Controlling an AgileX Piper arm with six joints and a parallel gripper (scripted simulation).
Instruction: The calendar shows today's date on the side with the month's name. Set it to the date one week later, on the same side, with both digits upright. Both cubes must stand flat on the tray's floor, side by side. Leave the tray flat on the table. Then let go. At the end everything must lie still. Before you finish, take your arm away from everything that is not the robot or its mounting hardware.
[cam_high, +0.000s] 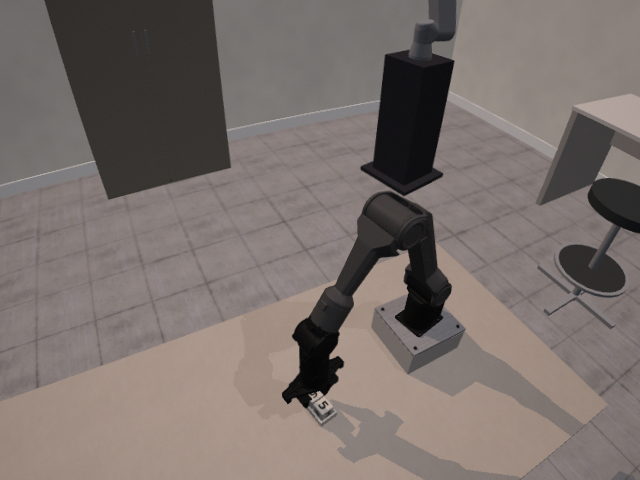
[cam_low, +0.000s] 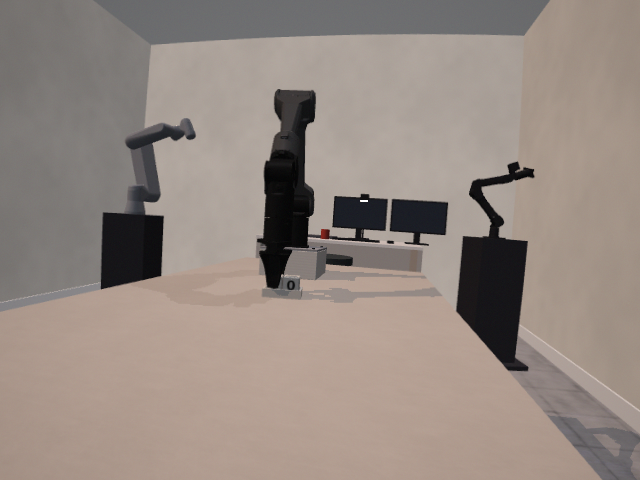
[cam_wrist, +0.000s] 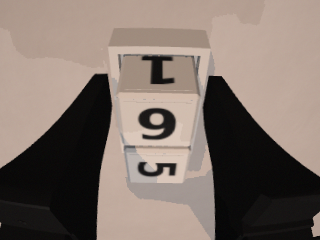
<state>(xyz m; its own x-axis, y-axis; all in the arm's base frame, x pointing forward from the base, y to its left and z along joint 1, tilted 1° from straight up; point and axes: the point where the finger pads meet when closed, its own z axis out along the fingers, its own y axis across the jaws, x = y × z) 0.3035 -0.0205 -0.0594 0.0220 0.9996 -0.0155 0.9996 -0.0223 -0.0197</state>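
The white number cube lies right at my hand. Also, from my hand: tray: 20 mm to the left, 20 mm below.
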